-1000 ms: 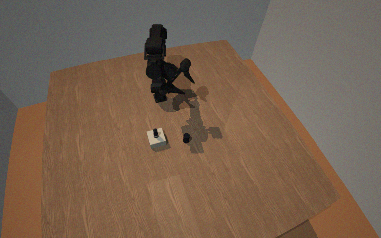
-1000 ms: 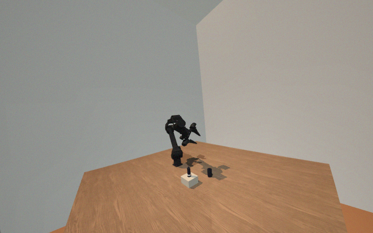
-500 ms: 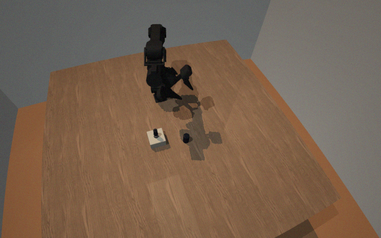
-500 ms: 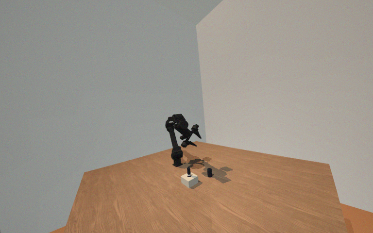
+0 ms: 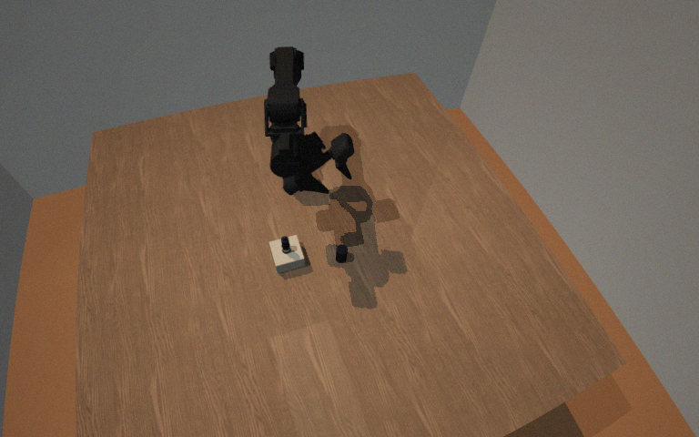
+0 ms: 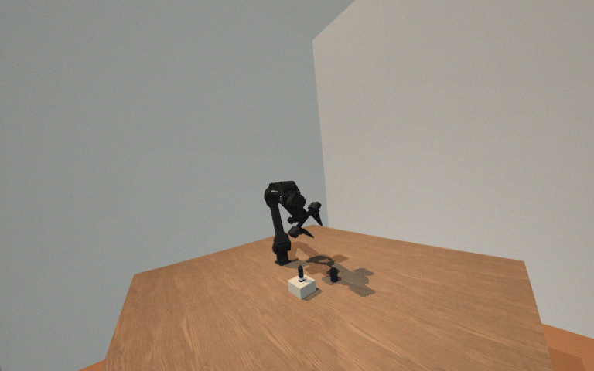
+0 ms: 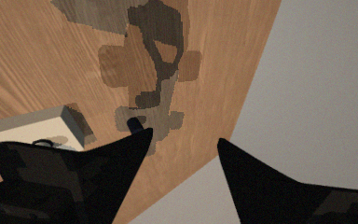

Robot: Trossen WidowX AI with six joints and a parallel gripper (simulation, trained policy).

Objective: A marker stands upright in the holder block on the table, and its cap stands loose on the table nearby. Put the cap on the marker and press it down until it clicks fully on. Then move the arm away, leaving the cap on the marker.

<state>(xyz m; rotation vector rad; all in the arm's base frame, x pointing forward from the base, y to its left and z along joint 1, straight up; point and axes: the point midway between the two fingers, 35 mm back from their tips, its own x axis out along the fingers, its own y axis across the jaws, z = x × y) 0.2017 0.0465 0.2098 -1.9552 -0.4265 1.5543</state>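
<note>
My gripper tip is 10 cm short of the black cap, 2 cm to the left of it and 16 cm above it. Also, from my gripper tip: white holder block: 5 cm ahead, 15 cm to the right, 16 cm below.
</note>
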